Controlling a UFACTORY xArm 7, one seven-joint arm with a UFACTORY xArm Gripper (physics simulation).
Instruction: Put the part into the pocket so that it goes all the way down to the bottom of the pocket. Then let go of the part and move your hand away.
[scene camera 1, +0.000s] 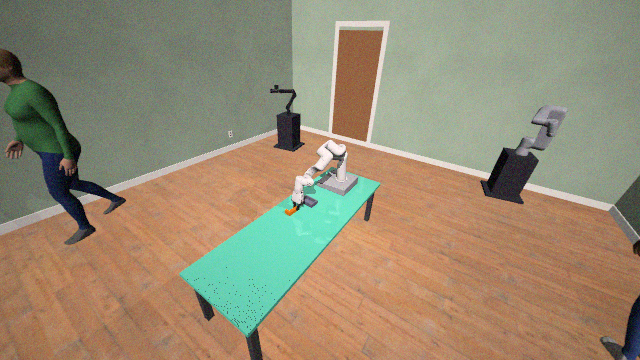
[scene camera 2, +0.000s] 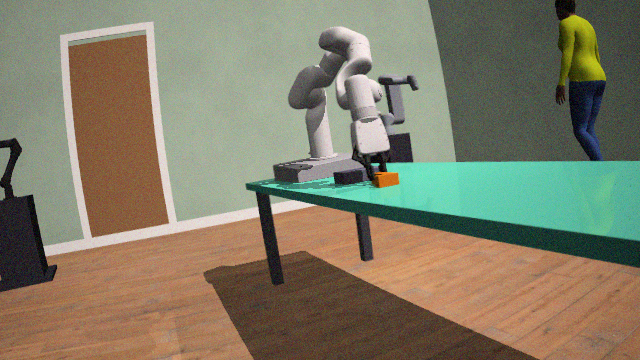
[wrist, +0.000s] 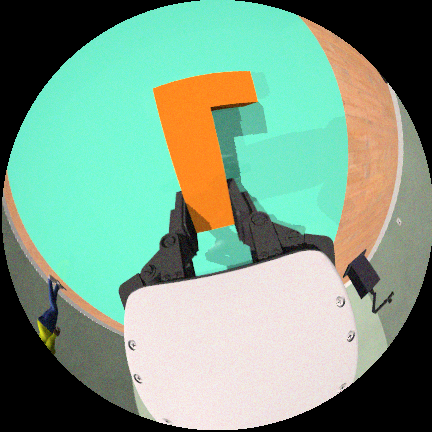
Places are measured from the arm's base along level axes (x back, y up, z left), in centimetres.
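Where they show: gripper, between the fingertips: (scene camera 1: 296, 209) (wrist: 207, 198); arm's base, origin of its link: (scene camera 1: 341, 179) (scene camera 2: 323, 158).
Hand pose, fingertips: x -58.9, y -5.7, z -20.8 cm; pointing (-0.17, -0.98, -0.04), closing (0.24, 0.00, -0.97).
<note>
Each offset is from my fingertips to the top centre of the thing. Level surfaces: height alone.
The orange L-shaped part {dx -3.3, dy +1.8, dz -2.4 cm} (scene camera 1: 290, 212) (scene camera 2: 387, 179) (wrist: 192, 145) is roughly level, its short leg at the far end in the wrist view. Its shadow is offset to the right there, and it looks slightly raised off the table. My gripper (scene camera 1: 297, 205) (scene camera 2: 378, 172) (wrist: 207, 198) is shut on the near end of the part's long leg, one finger on each side. The dark grey block with the pocket {dx +15.0, dy +2.4, dz +4.9 cm} (scene camera 1: 311, 202) (scene camera 2: 348, 176) stands on the table beside the gripper, towards the robot base. The pocket opening cannot be made out, and the block does not show in the wrist view.
The green table {dy -1.2 cm} (scene camera 1: 250, 250) (scene camera 2: 500, 200) (wrist: 100, 125) carries the robot's grey base (scene camera 1: 340, 184) (scene camera 2: 312, 169) behind the block. Two other arms on black pedestals (scene camera 1: 288, 131) (scene camera 1: 512, 175) stand on the floor away from the table. People stand away from the table.
</note>
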